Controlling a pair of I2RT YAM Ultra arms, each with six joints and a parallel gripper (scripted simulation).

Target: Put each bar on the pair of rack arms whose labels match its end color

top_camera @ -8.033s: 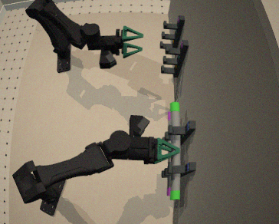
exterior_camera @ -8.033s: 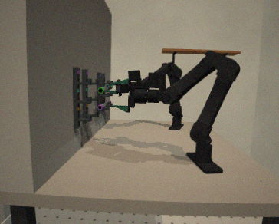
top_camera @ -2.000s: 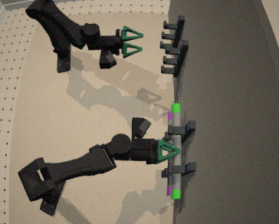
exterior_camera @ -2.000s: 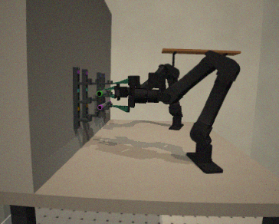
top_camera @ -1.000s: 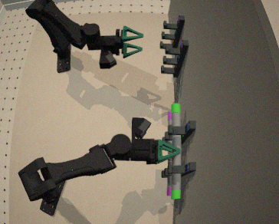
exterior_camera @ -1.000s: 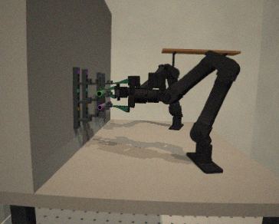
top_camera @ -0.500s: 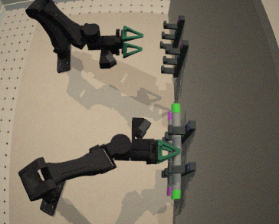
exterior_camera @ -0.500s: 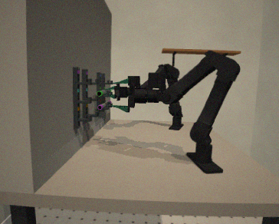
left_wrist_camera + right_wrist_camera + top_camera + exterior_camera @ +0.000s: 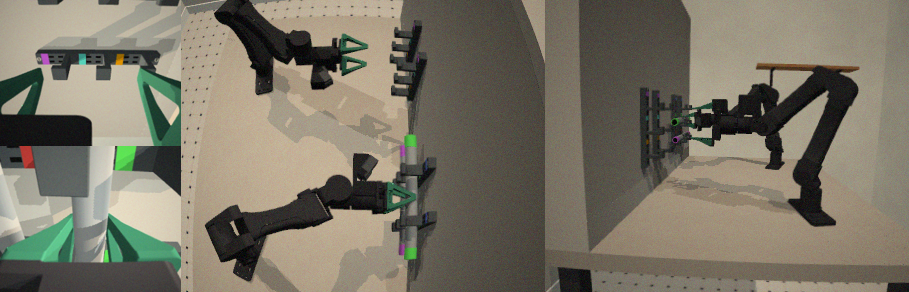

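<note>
Right now my right hand is right at the green-ended bar. Round my right hand: magenta-ended bar: 80 mm below, 10 mm to the left; dark wall: 190 mm to the left, 180 mm above, 100 mm ahead.
</note>
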